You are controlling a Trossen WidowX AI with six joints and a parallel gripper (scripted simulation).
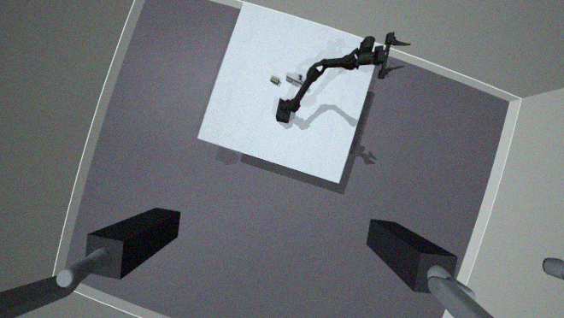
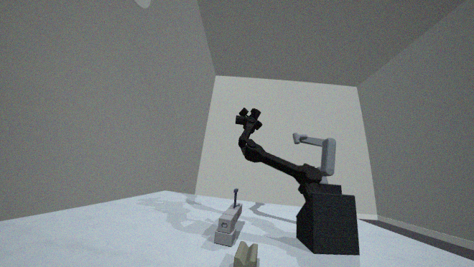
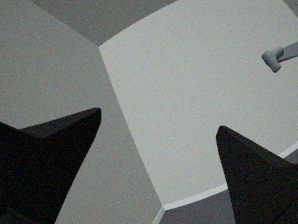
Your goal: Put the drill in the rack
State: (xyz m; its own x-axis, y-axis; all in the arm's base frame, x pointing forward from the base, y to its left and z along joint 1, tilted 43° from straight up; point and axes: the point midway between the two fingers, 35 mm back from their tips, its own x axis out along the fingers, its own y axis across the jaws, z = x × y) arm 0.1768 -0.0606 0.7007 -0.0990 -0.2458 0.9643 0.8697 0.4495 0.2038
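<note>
Right now my gripper tip is 120 mm short of the dark key, 450 mm to the right of it and 530 mm above it. Round my gripper tip: drill (140 mm ahead, 490 mm to the left, 580 mm below); then olive rack (120 mm ahead, 660 mm to the left, 610 mm below); then long grey block (130 mm ahead, 480 mm to the left, 590 mm below).
</note>
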